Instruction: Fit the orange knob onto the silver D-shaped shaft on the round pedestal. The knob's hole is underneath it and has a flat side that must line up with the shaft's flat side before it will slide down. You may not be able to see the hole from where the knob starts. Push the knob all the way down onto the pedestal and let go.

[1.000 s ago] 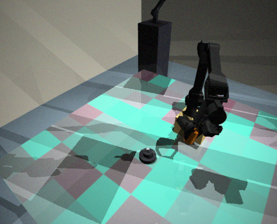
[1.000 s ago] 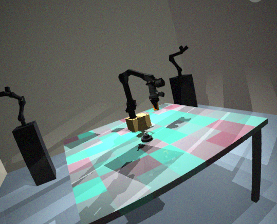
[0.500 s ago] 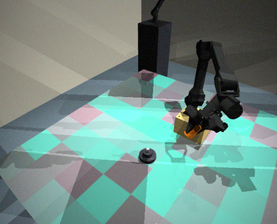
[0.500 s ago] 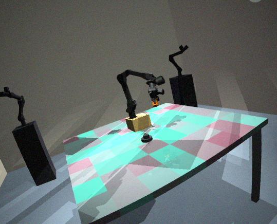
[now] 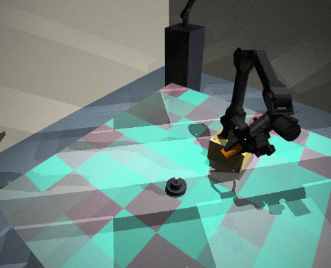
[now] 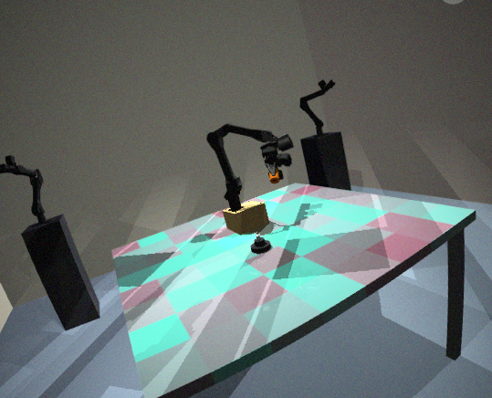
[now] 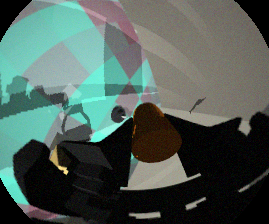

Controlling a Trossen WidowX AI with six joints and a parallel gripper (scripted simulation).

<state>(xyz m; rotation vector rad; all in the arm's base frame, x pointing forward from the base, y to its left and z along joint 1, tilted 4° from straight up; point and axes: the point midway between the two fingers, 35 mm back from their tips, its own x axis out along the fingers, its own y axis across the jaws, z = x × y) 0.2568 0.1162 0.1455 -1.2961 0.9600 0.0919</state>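
My gripper tip is 20 mm past the orange knob, 20 mm to the right of it and 20 mm below it. Round my gripper tip: dark round pedestal 50 mm ahead, 160 mm to the right, 220 mm below.
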